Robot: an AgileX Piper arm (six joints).
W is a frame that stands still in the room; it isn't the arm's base.
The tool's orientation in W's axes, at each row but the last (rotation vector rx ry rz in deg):
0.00 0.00 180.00
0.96 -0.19 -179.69
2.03 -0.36 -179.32
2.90 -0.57 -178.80
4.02 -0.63 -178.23
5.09 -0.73 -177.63
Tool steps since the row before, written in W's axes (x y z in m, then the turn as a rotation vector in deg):
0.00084 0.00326 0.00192 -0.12 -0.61 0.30
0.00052 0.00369 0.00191 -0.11 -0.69 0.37
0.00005 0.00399 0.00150 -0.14 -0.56 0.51
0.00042 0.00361 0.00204 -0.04 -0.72 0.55
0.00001 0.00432 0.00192 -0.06 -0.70 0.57
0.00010 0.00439 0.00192 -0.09 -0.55 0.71
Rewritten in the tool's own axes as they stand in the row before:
-0.00084 -0.00326 0.00192 0.12 0.61 0.30
-0.00056 -0.00368 0.00191 0.11 0.69 0.37
-0.00013 -0.00398 0.00151 0.13 0.56 0.51
-0.00056 -0.00359 0.00205 0.04 0.72 0.55
-0.00023 -0.00430 0.00195 0.06 0.70 0.57
-0.00039 -0.00436 0.00194 0.07 0.55 0.71

